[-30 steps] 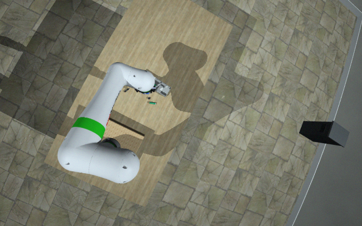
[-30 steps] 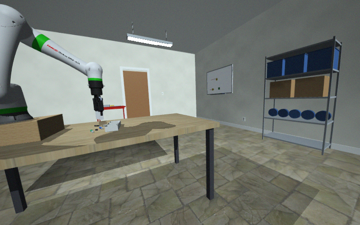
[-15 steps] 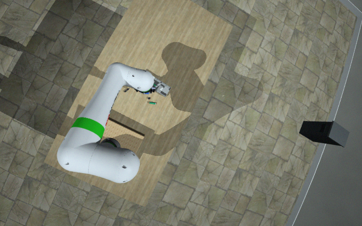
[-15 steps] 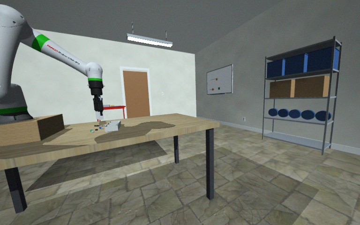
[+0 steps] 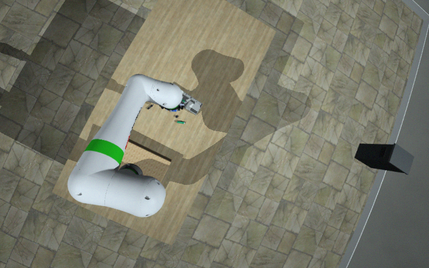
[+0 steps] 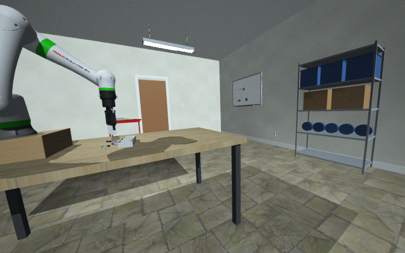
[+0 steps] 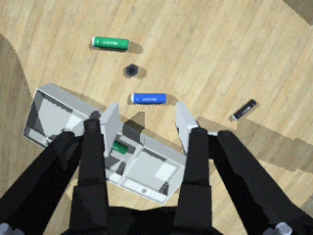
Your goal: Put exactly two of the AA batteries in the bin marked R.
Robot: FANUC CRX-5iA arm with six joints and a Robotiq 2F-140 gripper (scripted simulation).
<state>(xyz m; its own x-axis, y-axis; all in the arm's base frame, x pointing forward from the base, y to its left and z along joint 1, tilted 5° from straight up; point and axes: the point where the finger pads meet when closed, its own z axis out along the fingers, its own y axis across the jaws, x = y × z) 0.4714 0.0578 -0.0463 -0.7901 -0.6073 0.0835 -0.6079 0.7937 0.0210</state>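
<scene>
My hand is 100 mm above the blue AA battery. From my hand the other things lie so: grey bin: 100 mm ahead, 90 mm below; then white domino: 10 mm behind, 120 mm to the left, 100 mm below; then small black round part: 20 mm behind, 40 mm to the right, 100 mm below.
</scene>
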